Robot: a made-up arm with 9 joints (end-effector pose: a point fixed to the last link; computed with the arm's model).
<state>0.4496 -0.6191 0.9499 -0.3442 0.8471 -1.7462 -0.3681 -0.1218 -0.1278</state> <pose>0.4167 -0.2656 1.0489 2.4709 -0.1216 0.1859</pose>
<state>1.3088 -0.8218 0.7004 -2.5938 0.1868 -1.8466 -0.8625 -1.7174 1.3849</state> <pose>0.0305 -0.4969 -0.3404 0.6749 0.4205 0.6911</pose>
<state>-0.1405 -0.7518 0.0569 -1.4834 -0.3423 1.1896 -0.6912 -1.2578 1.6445</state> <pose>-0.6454 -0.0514 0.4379 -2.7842 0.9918 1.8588</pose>
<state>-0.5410 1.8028 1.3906 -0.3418 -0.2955 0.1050 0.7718 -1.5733 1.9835</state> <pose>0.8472 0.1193 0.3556 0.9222 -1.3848 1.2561</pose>
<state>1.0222 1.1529 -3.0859 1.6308 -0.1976 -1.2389 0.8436 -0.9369 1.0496</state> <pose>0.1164 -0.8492 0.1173 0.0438 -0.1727 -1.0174</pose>
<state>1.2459 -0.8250 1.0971 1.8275 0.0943 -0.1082 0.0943 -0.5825 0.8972</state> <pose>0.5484 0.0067 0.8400 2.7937 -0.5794 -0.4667</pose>
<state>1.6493 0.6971 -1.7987 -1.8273 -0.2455 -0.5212 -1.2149 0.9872 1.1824</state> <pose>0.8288 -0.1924 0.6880 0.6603 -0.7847 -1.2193</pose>
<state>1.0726 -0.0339 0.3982 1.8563 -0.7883 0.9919 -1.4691 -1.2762 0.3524</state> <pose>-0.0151 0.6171 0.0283 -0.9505 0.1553 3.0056</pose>
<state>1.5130 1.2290 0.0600 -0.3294 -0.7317 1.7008 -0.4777 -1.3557 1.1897</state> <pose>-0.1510 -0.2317 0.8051 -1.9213 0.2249 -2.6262</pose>
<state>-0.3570 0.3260 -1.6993 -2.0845 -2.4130 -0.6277 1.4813 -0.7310 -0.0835</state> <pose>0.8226 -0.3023 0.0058 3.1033 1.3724 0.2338</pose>
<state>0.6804 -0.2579 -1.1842 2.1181 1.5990 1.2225 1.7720 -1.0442 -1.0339</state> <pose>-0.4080 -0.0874 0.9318 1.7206 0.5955 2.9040</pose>
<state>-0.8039 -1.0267 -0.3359 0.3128 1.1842 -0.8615 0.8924 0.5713 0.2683</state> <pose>-0.3568 0.6116 0.5396 2.7398 0.2837 3.0268</pose>
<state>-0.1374 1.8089 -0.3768 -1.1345 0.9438 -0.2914 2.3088 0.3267 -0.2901</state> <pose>0.2666 -0.3868 -0.3391 -1.5330 -0.0322 -1.8359</pose>
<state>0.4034 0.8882 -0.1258 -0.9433 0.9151 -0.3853 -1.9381 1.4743 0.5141</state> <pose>0.7997 -0.3517 0.7702 2.8251 0.1424 1.2255</pose>
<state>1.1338 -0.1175 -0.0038 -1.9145 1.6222 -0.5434 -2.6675 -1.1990 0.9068</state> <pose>-0.1130 -0.8805 -0.2295 1.9207 1.1405 2.9583</pose>
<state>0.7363 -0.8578 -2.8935 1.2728 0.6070 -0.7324 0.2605 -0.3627 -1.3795</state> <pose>-0.1497 -0.2229 -0.3711 -1.4532 0.2467 2.1603</pose>
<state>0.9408 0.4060 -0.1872 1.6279 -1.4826 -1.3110 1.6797 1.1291 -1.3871</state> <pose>0.0112 -0.3567 0.9572 0.0662 -0.4032 0.7590</pose>
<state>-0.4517 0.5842 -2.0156 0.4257 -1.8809 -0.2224 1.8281 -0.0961 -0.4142</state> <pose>0.0930 -0.3523 1.1887 1.2938 -0.8064 2.0573</pose>
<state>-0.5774 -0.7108 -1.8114 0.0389 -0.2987 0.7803 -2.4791 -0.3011 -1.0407</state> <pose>-0.6197 -0.1865 0.9649 2.4419 -0.3265 -1.0469</pose>
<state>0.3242 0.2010 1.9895 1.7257 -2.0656 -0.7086 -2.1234 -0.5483 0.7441</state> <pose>0.8608 -0.5247 0.3684 -2.7941 0.7852 -0.4260</pose>
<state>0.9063 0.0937 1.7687 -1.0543 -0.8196 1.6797 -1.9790 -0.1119 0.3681</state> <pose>0.5882 -0.5555 0.7788 -2.0369 -0.9101 0.3959</pose>
